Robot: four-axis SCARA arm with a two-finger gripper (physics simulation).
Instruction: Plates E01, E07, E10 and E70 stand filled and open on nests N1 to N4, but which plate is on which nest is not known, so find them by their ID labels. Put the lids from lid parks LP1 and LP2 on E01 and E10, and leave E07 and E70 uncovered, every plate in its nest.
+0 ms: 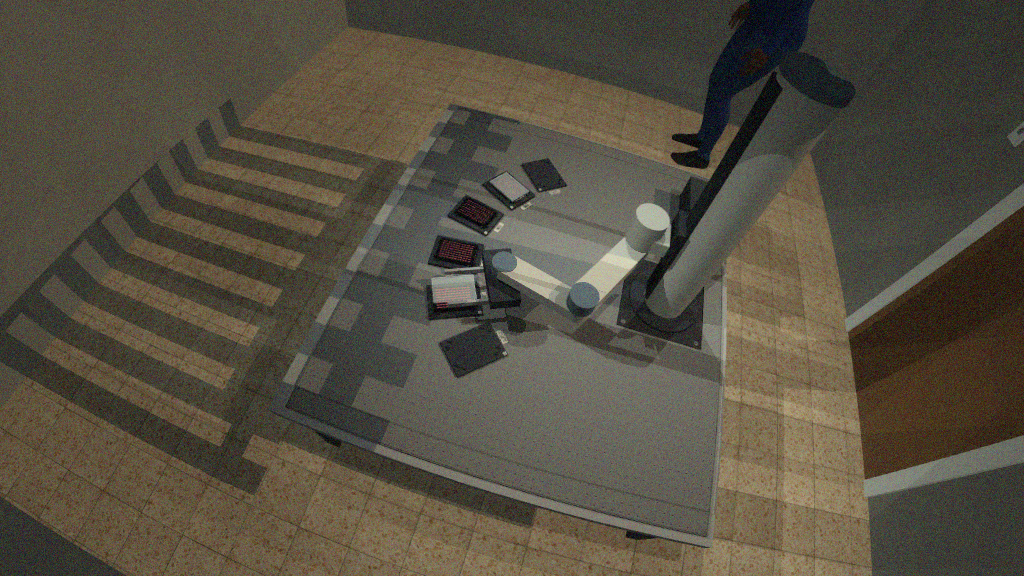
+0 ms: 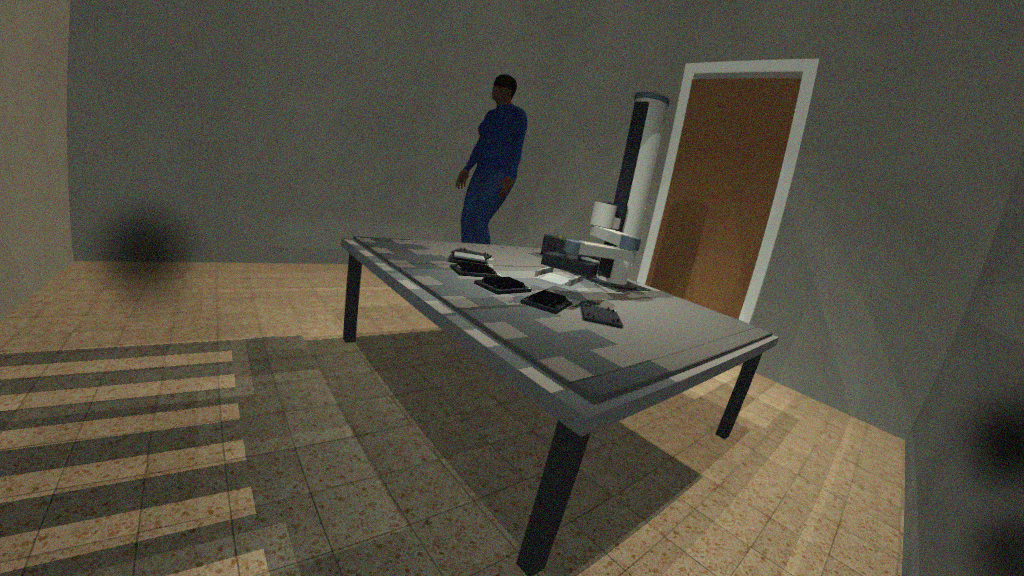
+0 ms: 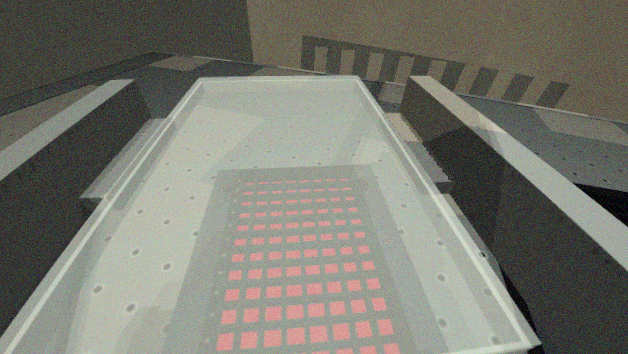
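Where they show: gripper, fingertip midpoint: [image 1: 445, 288] [image 2: 552, 278] [image 3: 278, 101]; arm's base at its link origin: [image 1: 662, 302] [image 2: 610, 284].
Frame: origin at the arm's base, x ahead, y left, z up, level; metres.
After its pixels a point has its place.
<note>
My gripper [image 1: 459, 288] @[x 0.683, y 0.256, z 0.103 m] [image 2: 558, 276] @[x 0.683, y 0.256, z 0.103 m] [image 3: 278, 101] @[x 0.683, y 0.256, z 0.103 m] is shut on a clear lid [image 1: 452, 288] @[x 0.665, y 0.248, z 0.100 m] [image 2: 555, 277] @[x 0.650, y 0.236, z 0.100 m] [image 3: 280, 125] @[x 0.670, y 0.249, z 0.100 m], one finger along each side. It holds the lid raised over an open plate with red wells [image 1: 443, 305] @[x 0.683, y 0.278, z 0.039 m] [image 2: 546, 299] @[x 0.702, y 0.268, z 0.038 m] [image 3: 295, 290], which shows through the lid. A second open red-filled plate [image 1: 458, 251] @[x 0.709, y 0.069, z 0.037 m] [image 2: 502, 283] @[x 0.749, y 0.101, z 0.038 m] and a third [image 1: 476, 212] @[x 0.709, y -0.116, z 0.036 m] [image 2: 474, 268] @[x 0.739, y -0.085, z 0.038 m] stand on their nests farther along the row. A fourth plate [image 1: 509, 185] @[x 0.636, y -0.285, z 0.041 m] [image 2: 470, 255] @[x 0.628, y -0.287, z 0.041 m] has a pale lid on it. The ID labels are too small to read.
A dark lid park [image 1: 472, 351] @[x 0.554, y 0.387, z 0.023 m] [image 2: 601, 313] @[x 0.551, y 0.375, z 0.023 m] without a lid is at the near end of the row, and another bare dark park [image 1: 544, 174] @[x 0.528, y -0.417, z 0.023 m] at the far end. The arm's column [image 1: 744, 179] @[x 0.040, y 0.063, z 0.629 m] [image 2: 644, 164] @[x 0.043, y 0.062, z 0.575 m] stands at the table's back. A person in blue [image 1: 751, 57] [image 2: 497, 157] stands behind the table.
</note>
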